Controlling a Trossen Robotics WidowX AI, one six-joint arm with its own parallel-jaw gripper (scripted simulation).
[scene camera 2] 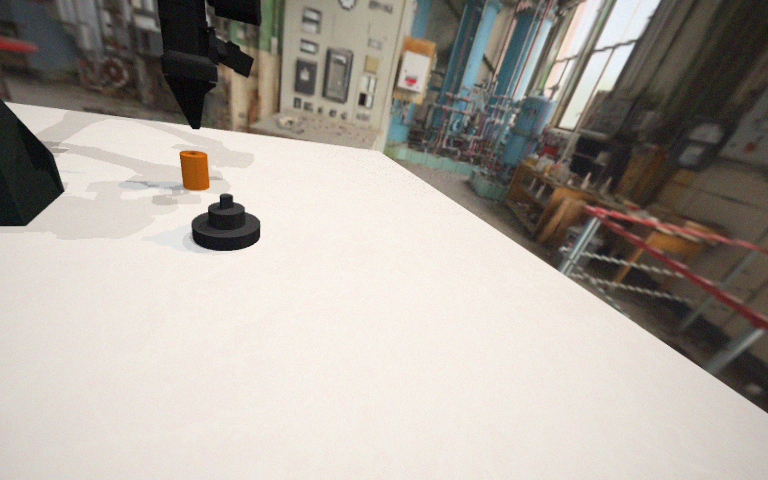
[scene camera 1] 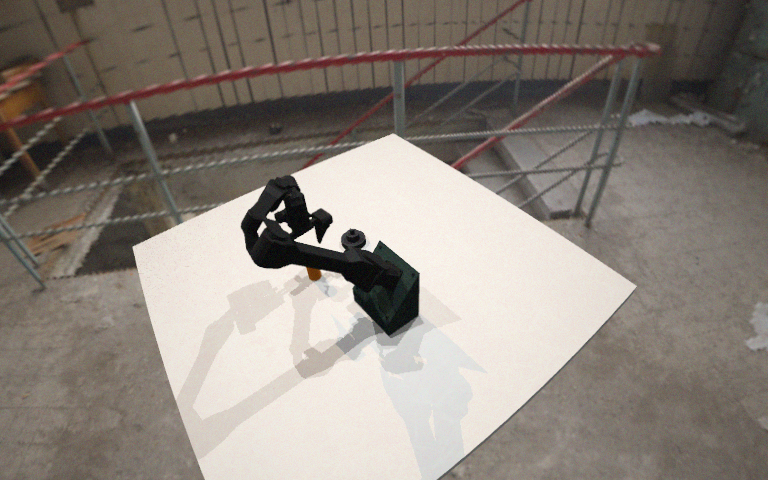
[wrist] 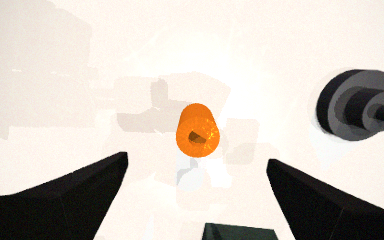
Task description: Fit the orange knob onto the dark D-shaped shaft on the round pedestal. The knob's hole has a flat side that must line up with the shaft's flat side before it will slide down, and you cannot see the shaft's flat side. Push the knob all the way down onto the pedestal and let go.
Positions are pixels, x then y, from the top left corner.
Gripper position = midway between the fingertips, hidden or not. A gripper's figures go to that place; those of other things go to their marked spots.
Scene:
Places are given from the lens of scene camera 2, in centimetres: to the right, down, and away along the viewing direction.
gripper point(scene camera 2: 194, 123): -32, -19, 46
orange knob point(scene camera 2: 194, 166): -32, -12, 47
dark round pedestal point(scene camera 2: 226, 226): -21, -2, 36
The marked spots on the dark round pedestal and the orange knob are 19 cm apart.

